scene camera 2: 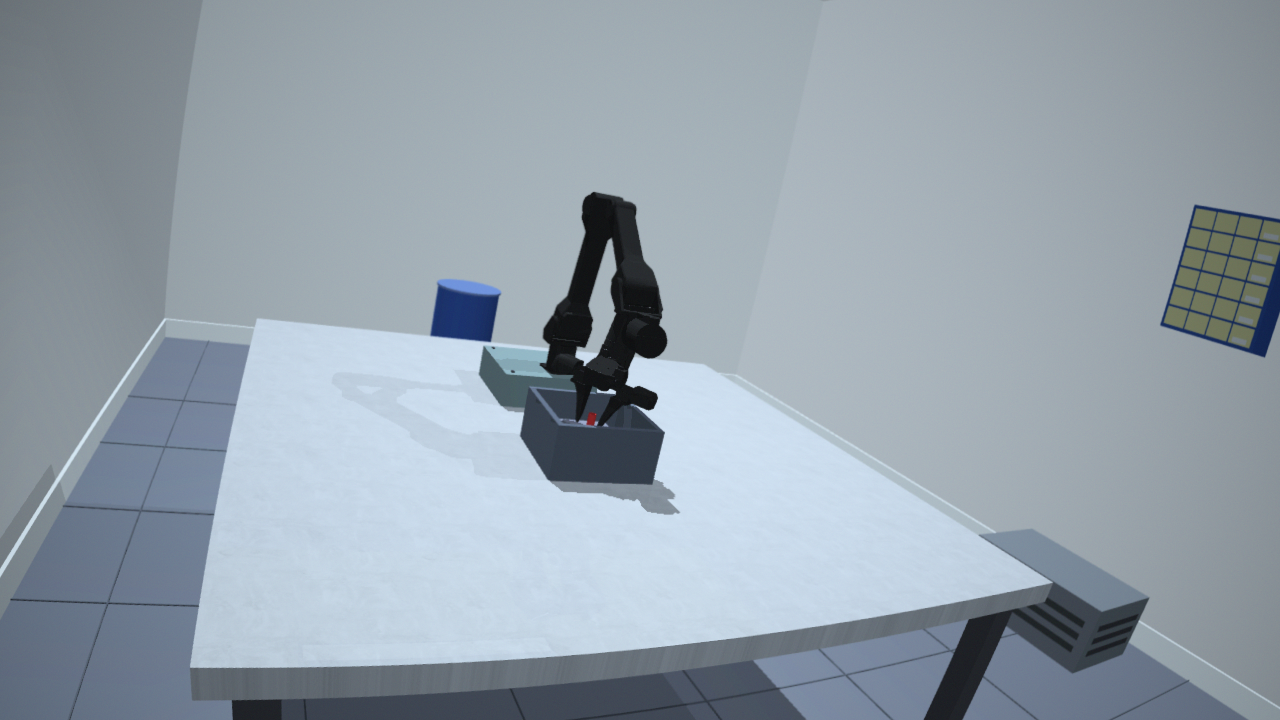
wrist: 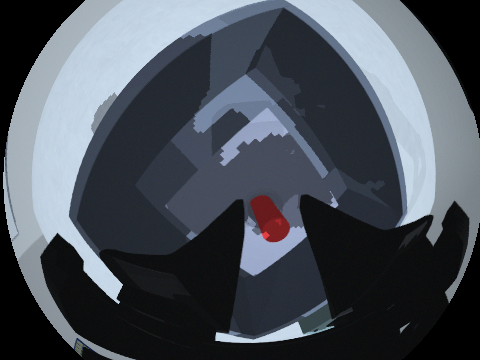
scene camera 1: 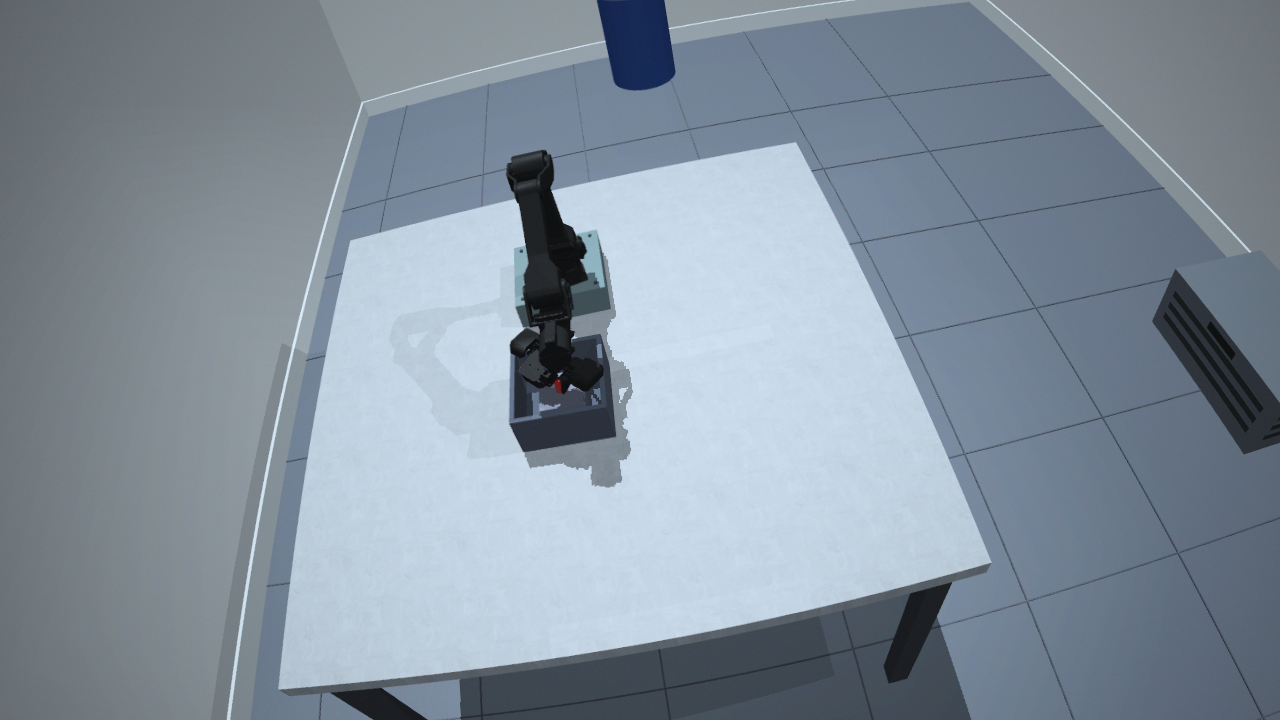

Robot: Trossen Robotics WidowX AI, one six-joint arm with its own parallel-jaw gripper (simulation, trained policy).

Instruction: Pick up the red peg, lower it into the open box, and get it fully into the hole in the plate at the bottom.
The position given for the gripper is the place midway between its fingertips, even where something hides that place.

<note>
In view: the gripper (scene camera 2: 586,426) and a red peg (wrist: 272,224).
The gripper shows as well in the wrist view (wrist: 272,203) and in scene camera 1 (scene camera 1: 556,388).
</note>
